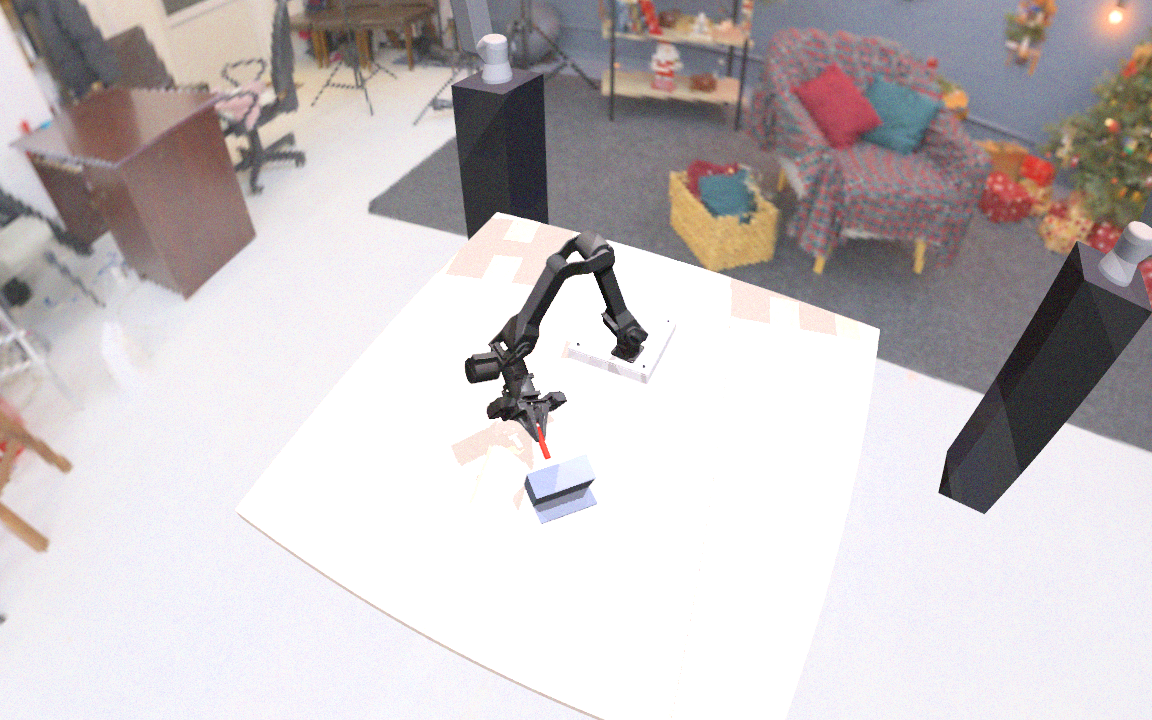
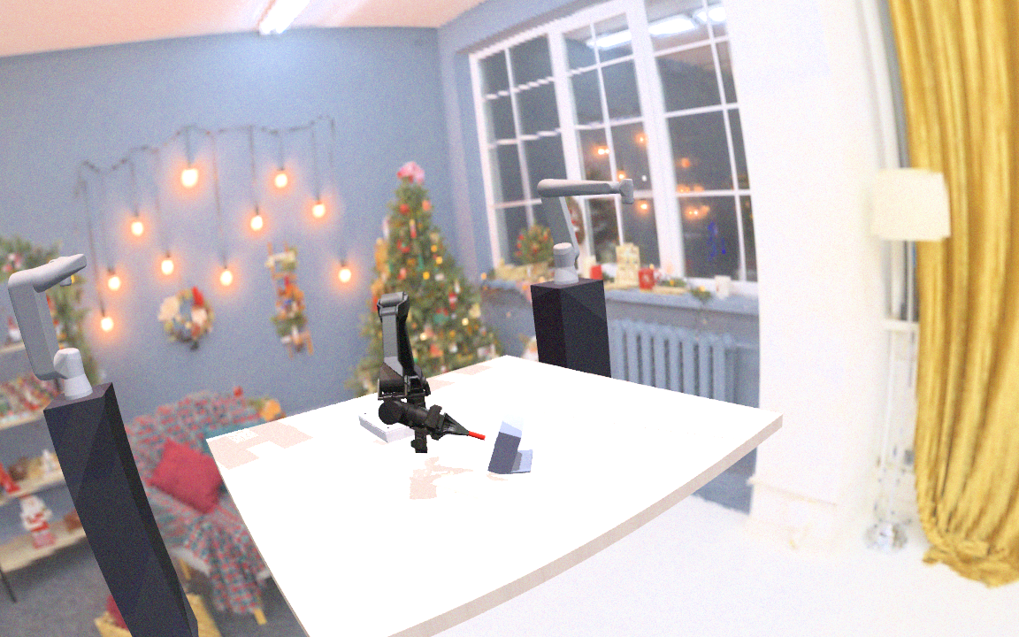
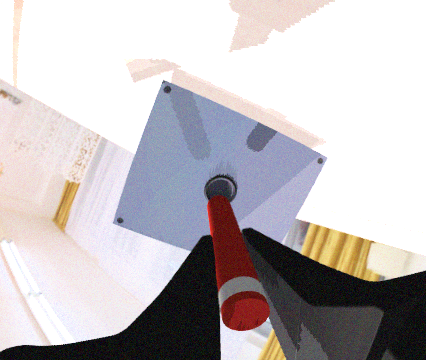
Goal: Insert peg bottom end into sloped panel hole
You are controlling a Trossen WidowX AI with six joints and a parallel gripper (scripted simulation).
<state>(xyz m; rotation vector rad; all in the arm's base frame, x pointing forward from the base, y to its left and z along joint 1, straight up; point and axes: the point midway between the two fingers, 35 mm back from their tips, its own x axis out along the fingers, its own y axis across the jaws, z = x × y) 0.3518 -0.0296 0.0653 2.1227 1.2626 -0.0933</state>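
Right now my gripper tip is 5 cm short of the sloped panel, 7 cm to the right of it and 4 cm above it. The rest, counted from my gripper tip: red peg (1 cm behind, 1 cm to the right, 1 cm above).
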